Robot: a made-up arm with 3 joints. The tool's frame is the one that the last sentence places.
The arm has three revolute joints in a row. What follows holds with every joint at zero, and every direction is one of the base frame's. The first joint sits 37 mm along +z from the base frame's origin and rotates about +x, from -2.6 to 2.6 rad. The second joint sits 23 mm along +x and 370 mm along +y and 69 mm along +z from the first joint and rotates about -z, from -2.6 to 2.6 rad. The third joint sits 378 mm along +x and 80 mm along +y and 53 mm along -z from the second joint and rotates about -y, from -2.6 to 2.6 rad. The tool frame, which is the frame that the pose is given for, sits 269 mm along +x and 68 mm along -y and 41 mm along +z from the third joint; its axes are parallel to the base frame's.
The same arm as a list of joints. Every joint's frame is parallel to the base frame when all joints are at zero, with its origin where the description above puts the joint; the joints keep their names.
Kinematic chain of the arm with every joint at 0, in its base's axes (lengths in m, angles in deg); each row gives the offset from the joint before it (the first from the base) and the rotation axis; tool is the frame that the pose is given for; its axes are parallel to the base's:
joint 1: xyz 0 0 0.037 axis +x
joint 2: xyz 0.023 0.37 0.069 axis -z
joint 3: xyz 0.378 0.08 -0.053 axis -y
tool: xyz 0.269 -0.068 0.041
Joint limits (deg, base to tool): -148.97..148.97 -148.97..148.97 -148.97..148.97

